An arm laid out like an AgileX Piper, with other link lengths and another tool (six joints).
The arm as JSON. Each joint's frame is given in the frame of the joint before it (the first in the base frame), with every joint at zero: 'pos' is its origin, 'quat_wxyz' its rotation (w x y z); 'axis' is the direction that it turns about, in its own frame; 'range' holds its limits. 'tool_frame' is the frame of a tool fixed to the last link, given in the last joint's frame.
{
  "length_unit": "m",
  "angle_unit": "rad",
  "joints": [
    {
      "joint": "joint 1",
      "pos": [
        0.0,
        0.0,
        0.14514
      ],
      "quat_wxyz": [
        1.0,
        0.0,
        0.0,
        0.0
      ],
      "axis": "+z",
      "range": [
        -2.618,
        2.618
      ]
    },
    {
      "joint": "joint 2",
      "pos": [
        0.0,
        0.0,
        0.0
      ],
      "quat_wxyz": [
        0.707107,
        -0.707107,
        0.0,
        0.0
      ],
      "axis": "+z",
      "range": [
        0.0,
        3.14
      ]
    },
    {
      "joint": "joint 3",
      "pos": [
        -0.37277,
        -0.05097,
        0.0
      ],
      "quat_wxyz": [
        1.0,
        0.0,
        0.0,
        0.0
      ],
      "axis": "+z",
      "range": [
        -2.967,
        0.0
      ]
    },
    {
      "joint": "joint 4",
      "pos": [
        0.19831,
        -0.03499,
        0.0
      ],
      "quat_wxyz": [
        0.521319,
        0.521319,
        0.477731,
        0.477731
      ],
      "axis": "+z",
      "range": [
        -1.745,
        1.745
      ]
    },
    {
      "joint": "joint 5",
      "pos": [
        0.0,
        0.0,
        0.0
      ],
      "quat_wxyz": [
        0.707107,
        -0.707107,
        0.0,
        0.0
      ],
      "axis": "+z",
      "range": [
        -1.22,
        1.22
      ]
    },
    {
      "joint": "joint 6",
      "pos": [
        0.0,
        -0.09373,
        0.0
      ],
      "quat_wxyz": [
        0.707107,
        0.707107,
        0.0,
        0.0
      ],
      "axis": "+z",
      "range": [
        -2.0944,
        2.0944
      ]
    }
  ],
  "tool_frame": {
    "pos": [
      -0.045,
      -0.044,
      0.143
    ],
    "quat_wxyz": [
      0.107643,
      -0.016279,
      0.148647,
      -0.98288
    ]
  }
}
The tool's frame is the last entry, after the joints.
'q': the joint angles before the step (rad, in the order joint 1, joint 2, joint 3, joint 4, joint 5, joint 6). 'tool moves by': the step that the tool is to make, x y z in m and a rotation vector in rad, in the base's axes. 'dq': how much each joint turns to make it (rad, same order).
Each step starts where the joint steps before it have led.
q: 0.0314 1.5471 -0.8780 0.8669 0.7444 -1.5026
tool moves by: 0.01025 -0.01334 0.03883 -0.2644 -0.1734 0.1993
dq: 0.0000 -0.0289 -0.2120 -0.3330 0.0935 0.0041
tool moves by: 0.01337 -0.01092 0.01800 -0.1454 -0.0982 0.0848
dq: 0.0000 0.0068 -0.1057 -0.1382 0.0217 -0.0428
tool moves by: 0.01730 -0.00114 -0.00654 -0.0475 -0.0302 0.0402
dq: 0.0000 0.0460 -0.0243 -0.0178 -0.0366 -0.0588
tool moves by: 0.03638 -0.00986 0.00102 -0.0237 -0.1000 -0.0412
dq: 0.0000 0.0506 -0.0007 -0.0020 -0.1559 -0.0162
